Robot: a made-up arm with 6 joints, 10 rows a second.
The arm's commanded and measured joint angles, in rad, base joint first. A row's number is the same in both.
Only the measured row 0 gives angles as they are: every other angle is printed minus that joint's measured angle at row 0.
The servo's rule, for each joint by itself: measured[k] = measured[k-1] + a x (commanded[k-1-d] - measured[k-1]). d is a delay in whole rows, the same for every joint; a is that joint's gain. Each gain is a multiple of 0.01, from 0.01 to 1. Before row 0 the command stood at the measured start. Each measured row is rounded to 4 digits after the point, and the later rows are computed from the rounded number. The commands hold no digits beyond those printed.
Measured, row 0: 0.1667 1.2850 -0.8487 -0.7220 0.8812 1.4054
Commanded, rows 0 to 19: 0.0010 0.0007 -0.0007 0.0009 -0.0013 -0.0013; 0.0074 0.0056 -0.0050 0.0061 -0.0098 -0.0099; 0.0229 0.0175 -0.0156 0.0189 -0.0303 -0.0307; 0.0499 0.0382 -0.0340 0.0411 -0.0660 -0.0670; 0.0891 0.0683 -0.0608 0.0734 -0.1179 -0.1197; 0.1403 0.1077 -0.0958 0.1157 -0.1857 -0.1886; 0.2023 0.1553 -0.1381 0.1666 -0.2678 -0.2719; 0.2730 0.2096 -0.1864 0.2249 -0.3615 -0.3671; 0.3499 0.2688 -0.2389 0.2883 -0.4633 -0.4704; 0.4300 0.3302 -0.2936 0.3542 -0.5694 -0.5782; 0.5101 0.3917 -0.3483 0.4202 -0.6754 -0.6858; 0.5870 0.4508 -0.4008 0.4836 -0.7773 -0.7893; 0.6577 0.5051 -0.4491 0.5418 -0.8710 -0.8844; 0.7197 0.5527 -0.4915 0.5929 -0.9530 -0.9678; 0.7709 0.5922 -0.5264 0.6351 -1.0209 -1.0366; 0.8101 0.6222 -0.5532 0.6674 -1.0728 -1.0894; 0.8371 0.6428 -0.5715 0.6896 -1.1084 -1.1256; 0.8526 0.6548 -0.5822 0.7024 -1.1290 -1.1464; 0.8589 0.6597 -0.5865 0.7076 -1.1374 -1.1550; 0.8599 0.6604 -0.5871 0.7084 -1.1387 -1.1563
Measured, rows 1 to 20: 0.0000 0.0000 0.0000 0.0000 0.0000 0.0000; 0.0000 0.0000 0.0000 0.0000 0.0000 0.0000; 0.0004 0.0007 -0.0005 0.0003 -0.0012 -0.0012; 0.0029 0.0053 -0.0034 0.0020 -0.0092 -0.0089; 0.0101 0.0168 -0.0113 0.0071 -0.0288 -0.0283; 0.0244 0.0369 -0.0261 0.0173 -0.0634 -0.0627; 0.0477 0.0664 -0.0487 0.0341 -0.1141 -0.1134; 0.0810 0.1052 -0.0793 0.0586 -0.1807 -0.1803; 0.1247 0.1523 -0.1175 0.0910 -0.2617 -0.2618; 0.1781 0.2062 -0.1623 0.1312 -0.3545 -0.3555; 0.2399 0.2650 -0.2121 0.1783 -0.4557 -0.4578; 0.3083 0.3263 -0.2651 0.2311 -0.5614 -0.5650; 0.3809 0.3878 -0.3192 0.2878 -0.6674 -0.6725; 0.4551 0.4470 -0.3722 0.3465 -0.7696 -0.7765; 0.5280 0.5016 -0.4222 0.4051 -0.8639 -0.8725; 0.5970 0.5496 -0.4672 0.4614 -0.9468 -0.9573; 0.6596 0.5896 -0.5057 0.5135 -1.0157 -1.0279; 0.7138 0.6202 -0.5366 0.5597 -1.0688 -1.0826; 0.7582 0.6414 -0.5593 0.5987 -1.1056 -1.1209; 0.7922 0.6540 -0.5742 0.6298 -1.1274 -1.1436
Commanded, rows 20 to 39: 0.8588 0.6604 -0.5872 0.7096 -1.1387 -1.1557; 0.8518 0.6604 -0.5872 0.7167 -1.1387 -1.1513; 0.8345 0.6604 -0.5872 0.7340 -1.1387 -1.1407; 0.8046 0.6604 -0.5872 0.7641 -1.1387 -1.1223; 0.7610 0.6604 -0.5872 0.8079 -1.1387 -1.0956; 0.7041 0.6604 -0.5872 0.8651 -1.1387 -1.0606; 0.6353 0.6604 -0.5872 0.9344 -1.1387 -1.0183; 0.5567 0.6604 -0.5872 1.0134 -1.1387 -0.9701; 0.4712 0.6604 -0.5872 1.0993 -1.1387 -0.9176; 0.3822 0.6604 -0.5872 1.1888 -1.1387 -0.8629; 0.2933 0.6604 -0.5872 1.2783 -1.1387 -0.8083; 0.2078 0.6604 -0.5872 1.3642 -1.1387 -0.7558; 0.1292 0.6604 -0.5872 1.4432 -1.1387 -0.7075; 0.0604 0.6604 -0.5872 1.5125 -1.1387 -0.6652; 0.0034 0.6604 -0.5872 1.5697 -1.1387 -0.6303; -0.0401 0.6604 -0.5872 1.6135 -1.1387 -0.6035; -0.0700 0.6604 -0.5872 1.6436 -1.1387 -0.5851; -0.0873 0.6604 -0.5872 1.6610 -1.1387 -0.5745; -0.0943 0.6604 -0.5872 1.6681 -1.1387 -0.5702; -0.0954 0.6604 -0.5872 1.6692 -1.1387 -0.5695
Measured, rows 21 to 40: 0.8162 0.6594 -0.5822 0.6531 -1.1367 -1.1537; 0.8319 0.6603 -0.5854 0.6697 -1.1386 -1.1560; 0.8416 0.6604 -0.5866 0.6817 -1.1387 -1.1557; 0.8453 0.6604 -0.5870 0.6922 -1.1387 -1.1518; 0.8414 0.6604 -0.5871 0.7047 -1.1387 -1.1419; 0.8282 0.6604 -0.5872 0.7225 -1.1387 -1.1245; 0.8040 0.6604 -0.5872 0.7481 -1.1387 -1.0988; 0.7680 0.6604 -0.5872 0.7832 -1.1387 -1.0648; 0.7202 0.6604 -0.5872 0.8286 -1.1387 -1.0234; 0.6613 0.6604 -0.5872 0.8840 -1.1387 -0.9760; 0.5929 0.6604 -0.5872 0.9486 -1.1387 -0.9240; 0.5170 0.6604 -0.5872 1.0207 -1.1387 -0.8696; 0.4365 0.6604 -0.5872 1.0980 -1.1387 -0.8150; 0.3542 0.6604 -0.5872 1.1779 -1.1387 -0.7623; 0.2732 0.6604 -0.5872 1.2575 -1.1387 -0.7135; 0.1966 0.6604 -0.5872 1.3340 -1.1387 -0.6705; 0.1270 0.6604 -0.5872 1.4047 -1.1387 -0.6347; 0.0668 0.6604 -0.5872 1.4673 -1.1387 -0.6069; 0.0176 0.6604 -0.5872 1.5202 -1.1387 -0.5875; -0.0202 0.6604 -0.5872 1.5624 -1.1387 -0.5759
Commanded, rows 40 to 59: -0.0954 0.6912 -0.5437 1.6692 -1.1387 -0.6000; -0.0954 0.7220 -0.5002 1.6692 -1.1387 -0.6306; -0.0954 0.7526 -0.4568 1.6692 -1.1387 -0.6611; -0.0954 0.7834 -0.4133 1.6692 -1.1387 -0.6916; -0.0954 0.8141 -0.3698 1.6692 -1.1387 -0.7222; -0.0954 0.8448 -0.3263 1.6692 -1.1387 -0.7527; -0.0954 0.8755 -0.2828 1.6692 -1.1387 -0.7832; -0.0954 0.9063 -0.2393 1.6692 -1.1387 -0.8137; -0.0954 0.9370 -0.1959 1.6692 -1.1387 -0.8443; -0.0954 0.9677 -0.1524 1.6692 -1.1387 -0.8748; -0.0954 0.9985 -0.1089 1.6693 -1.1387 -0.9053; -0.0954 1.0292 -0.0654 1.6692 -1.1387 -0.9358; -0.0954 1.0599 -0.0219 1.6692 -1.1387 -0.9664; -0.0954 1.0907 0.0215 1.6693 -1.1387 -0.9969; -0.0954 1.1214 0.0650 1.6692 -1.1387 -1.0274; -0.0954 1.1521 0.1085 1.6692 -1.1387 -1.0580; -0.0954 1.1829 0.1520 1.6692 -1.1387 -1.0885; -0.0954 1.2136 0.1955 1.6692 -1.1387 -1.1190; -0.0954 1.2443 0.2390 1.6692 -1.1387 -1.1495; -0.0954 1.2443 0.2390 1.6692 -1.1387 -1.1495
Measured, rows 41 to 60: -0.0469 0.6604 -0.5872 1.5941 -1.1387 -0.5708; -0.0644 0.6604 -0.5872 1.6166 -1.1387 -0.5696; -0.0756 0.6894 -0.5589 1.6324 -1.1387 -0.5967; -0.0827 0.7200 -0.5207 1.6434 -1.1387 -0.6269; -0.0873 0.7506 -0.4792 1.6511 -1.1387 -0.6573; -0.0902 0.7814 -0.4364 1.6565 -1.1387 -0.6878; -0.0921 0.8121 -0.3931 1.6603 -1.1387 -0.7184; -0.0933 0.8428 -0.3497 1.6630 -1.1387 -0.7489; -0.0941 0.8735 -0.3062 1.6649 -1.1387 -0.7794; -0.0946 0.9043 -0.2627 1.6662 -1.1387 -0.8099; -0.0949 0.9350 -0.2193 1.6671 -1.1387 -0.8405; -0.0951 0.9657 -0.1758 1.6677 -1.1387 -0.8710; -0.0952 0.9965 -0.1323 1.6682 -1.1387 -0.9015; -0.0953 1.0272 -0.0888 1.6685 -1.1387 -0.9320; -0.0953 1.0579 -0.0453 1.6687 -1.1387 -0.9626; -0.0953 1.0887 -0.0019 1.6689 -1.1387 -0.9931; -0.0953 1.1194 0.0416 1.6690 -1.1387 -1.0236; -0.0953 1.1501 0.0851 1.6691 -1.1387 -1.0542; -0.0953 1.1809 0.1286 1.6691 -1.1387 -1.0847; -0.0953 1.2116 0.1721 1.6691 -1.1387 -1.1152
